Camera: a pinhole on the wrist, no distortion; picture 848 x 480 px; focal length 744.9 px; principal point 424.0 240.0 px. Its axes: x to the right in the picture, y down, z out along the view. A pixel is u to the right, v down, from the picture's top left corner.
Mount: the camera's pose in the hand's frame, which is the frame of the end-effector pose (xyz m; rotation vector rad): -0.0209 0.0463 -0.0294 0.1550 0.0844 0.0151
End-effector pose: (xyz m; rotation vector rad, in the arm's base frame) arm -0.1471 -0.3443 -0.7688 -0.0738 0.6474 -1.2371
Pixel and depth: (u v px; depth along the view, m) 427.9 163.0 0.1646
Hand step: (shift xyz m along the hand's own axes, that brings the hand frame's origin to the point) -0.0059 0.0042 0.1299
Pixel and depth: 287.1 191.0 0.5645
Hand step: -0.0759 -0.0793 0.5292
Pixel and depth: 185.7 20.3 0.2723
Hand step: -0.0838 -0.0767 0.2334
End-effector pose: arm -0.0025 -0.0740 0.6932 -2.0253 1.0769 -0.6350
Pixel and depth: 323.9 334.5 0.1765
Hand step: -0.0297 0.0408 0.1498
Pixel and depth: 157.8 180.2 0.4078
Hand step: -0.1311 -0.0518 0.3791
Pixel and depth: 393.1 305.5 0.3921
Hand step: -0.0040 0.0198 0.3633
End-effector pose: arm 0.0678 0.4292 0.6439 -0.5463 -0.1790 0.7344
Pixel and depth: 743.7 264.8 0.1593
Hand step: 0.0607 0.0286 0.1226
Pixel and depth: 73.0 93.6 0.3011
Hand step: -0.1361 -0.0615 0.2696
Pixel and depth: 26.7 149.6 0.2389
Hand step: -0.1273 -0.0218 0.2118
